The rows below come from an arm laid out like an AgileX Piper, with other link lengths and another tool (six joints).
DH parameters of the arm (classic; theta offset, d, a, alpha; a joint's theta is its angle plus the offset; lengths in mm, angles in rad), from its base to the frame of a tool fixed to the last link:
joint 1: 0 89.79 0 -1.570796
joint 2: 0.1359 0 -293.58 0
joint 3: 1.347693 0 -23.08 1.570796
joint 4: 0 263.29 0 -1.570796
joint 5: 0 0 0 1.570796
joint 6: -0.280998 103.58 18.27 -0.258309
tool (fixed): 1.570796 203.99 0 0
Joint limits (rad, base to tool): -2.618..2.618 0..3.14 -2.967..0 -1.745..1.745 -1.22..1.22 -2.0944..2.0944
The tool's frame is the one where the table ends.
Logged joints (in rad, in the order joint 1, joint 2, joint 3, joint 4, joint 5, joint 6), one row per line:
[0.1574, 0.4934, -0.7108, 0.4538, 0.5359, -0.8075]
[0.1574, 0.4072, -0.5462, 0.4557, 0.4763, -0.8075]
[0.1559, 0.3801, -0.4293, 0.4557, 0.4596, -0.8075]
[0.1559, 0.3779, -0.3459, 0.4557, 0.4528, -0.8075]
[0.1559, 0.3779, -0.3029, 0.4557, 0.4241, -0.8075]
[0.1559, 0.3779, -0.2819, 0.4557, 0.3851, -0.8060]
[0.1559, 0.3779, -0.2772, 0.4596, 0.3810, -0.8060]
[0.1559, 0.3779, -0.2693, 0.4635, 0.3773, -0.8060]
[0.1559, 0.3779, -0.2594, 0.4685, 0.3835, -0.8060]
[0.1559, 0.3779, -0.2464, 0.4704, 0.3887, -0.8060]
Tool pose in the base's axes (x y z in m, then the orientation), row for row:
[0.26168, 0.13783, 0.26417, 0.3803, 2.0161, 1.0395]
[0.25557, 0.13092, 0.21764, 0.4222, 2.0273, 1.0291]
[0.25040, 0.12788, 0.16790, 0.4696, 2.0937, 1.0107]
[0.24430, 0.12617, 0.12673, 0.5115, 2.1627, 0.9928]
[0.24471, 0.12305, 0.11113, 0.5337, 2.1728, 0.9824]
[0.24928, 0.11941, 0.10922, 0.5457, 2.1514, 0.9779]
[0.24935, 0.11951, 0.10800, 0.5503, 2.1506, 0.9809]
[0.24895, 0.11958, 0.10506, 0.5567, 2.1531, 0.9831]
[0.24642, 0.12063, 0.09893, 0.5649, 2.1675, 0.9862]
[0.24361, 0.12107, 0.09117, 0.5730, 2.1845, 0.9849]
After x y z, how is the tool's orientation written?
As a rotation vector, in radians.
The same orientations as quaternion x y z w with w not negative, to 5 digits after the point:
[0.15092, 0.80010, 0.41253, 0.40850]
[0.16711, 0.80243, 0.40733, 0.40282]
[0.18351, 0.81816, 0.39495, 0.37545]
[0.19713, 0.83350, 0.38262, 0.34644]
[0.20524, 0.83558, 0.37780, 0.34197]
[0.21072, 0.83076, 0.37761, 0.35049]
[0.21242, 0.83016, 0.37864, 0.34977]
[0.21467, 0.83027, 0.37910, 0.34763]
[0.21705, 0.83282, 0.37893, 0.34017]
[0.21934, 0.83621, 0.37701, 0.33244]

